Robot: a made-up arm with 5 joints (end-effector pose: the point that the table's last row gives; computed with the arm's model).
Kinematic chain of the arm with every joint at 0, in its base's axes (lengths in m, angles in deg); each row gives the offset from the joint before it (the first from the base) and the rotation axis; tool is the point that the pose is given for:
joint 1: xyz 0 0 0.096 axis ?
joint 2: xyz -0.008 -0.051 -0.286 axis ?
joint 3: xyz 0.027 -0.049 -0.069 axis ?
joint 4: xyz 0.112 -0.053 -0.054 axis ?
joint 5: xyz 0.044 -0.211 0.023 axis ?
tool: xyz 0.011 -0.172 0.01
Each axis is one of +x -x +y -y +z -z.
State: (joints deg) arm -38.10 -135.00 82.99 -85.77 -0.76
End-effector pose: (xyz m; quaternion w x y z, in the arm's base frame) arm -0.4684 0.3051 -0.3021 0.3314 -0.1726 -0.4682 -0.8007
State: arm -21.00 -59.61 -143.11 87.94 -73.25
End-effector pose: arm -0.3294 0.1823 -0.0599 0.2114 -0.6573 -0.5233 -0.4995
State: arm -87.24 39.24 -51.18 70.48 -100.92
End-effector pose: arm 0.0320 0.5382 -0.2121 0.3343 -0.3648 -0.0540 0.8673
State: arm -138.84 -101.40 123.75 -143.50 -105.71
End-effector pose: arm -0.0993 0.0699 0.5093 0.6529 0.2925 -0.6584 0.2341
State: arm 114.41 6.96 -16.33 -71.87 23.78
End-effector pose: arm 0.1035 -0.2313 0.8063 0.6211 -0.5990 0.3259 -0.3863
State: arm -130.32 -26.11 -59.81 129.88 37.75
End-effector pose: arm -0.3057 0.3108 -0.0142 0.8457 0.2034 -0.2729 -0.4110
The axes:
joint 1: -x
joint 2: -y
joint 3: +z
joint 4: -y
joint 5: +z

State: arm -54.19 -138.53 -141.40 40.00 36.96
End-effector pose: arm 0.2814 0.0727 0.1389 0.5570 -0.6312 0.4519 0.2951
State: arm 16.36 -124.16 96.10 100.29 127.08
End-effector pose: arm -0.0694 -0.1619 -0.3284 0.5990 0.3488 -0.4836 0.5344
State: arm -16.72 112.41 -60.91 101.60 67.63
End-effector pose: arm 0.0132 -0.1238 -0.4945 0.1315 -0.4043 -0.6225 -0.6570
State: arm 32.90 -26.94 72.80 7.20 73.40
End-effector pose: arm 0.3288 -0.1910 -0.4100 0.3475 0.1290 0.2692 0.8889
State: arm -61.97 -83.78 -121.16 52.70 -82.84
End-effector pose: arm -0.2346 0.0896 0.0992 0.4782 -0.5220 -0.0884 -0.7007
